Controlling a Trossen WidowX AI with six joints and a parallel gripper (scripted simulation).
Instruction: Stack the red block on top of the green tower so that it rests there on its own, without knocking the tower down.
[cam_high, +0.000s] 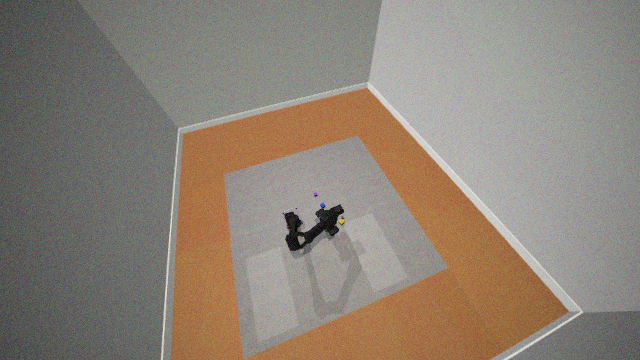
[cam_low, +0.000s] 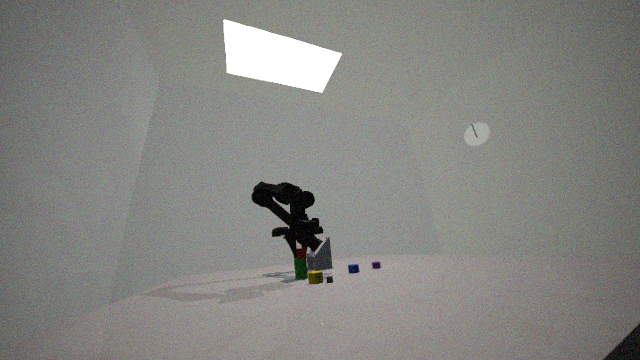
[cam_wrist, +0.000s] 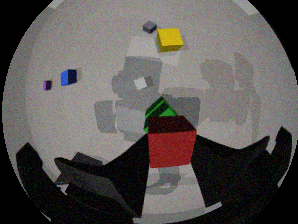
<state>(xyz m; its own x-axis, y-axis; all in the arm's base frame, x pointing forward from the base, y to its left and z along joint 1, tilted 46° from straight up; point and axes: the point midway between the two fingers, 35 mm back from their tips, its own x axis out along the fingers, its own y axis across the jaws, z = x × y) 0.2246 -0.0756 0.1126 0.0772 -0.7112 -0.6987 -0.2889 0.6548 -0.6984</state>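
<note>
My gripper tip is 10 mm below the red block. The rest, counted from my gripper tip: yellow block (120 mm ahead, 20 mm to the left, 60 mm below); blue block (30 mm ahead, 190 mm to the left, 60 mm below); small dark block (140 mm ahead, 50 mm to the left, 70 mm below).
</note>
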